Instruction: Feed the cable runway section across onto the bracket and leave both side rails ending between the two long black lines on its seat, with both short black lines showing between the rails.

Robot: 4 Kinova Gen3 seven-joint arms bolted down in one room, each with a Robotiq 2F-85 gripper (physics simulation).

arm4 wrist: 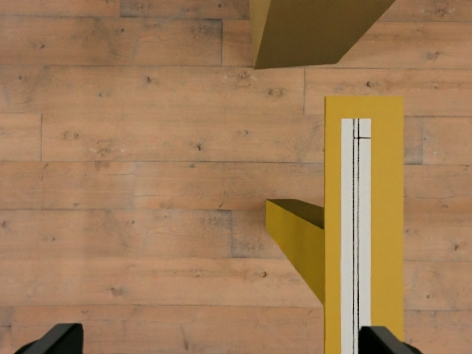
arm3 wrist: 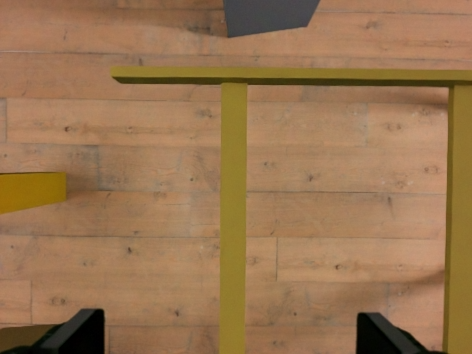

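The cable runway section is an olive ladder in the arm3 wrist view: one side rail point(arm3 wrist: 300, 76) runs across the upper part, its left end free, and a rung point(arm3 wrist: 233, 200) runs down from it. The other side rail does not show. The arm3 gripper point(arm3 wrist: 231, 332) is open, its fingers wide apart on either side of the rung in the picture. In the arm4 wrist view the yellow bracket point(arm4 wrist: 387, 200) is at the right, with a white seat strip point(arm4 wrist: 347, 200) bearing two long black lines and one visible short line near its far end. The arm4 gripper point(arm4 wrist: 221, 340) is open; its right fingertip overlaps the strip in the picture.
A wider olive piece point(arm3 wrist: 460, 200) runs down the right edge of the arm3 view. A dark grey block point(arm3 wrist: 270, 17) is at its top and a yellow piece point(arm3 wrist: 32, 192) at its left. A brown-olive block point(arm4 wrist: 310, 32) is at the top of the arm4 view.
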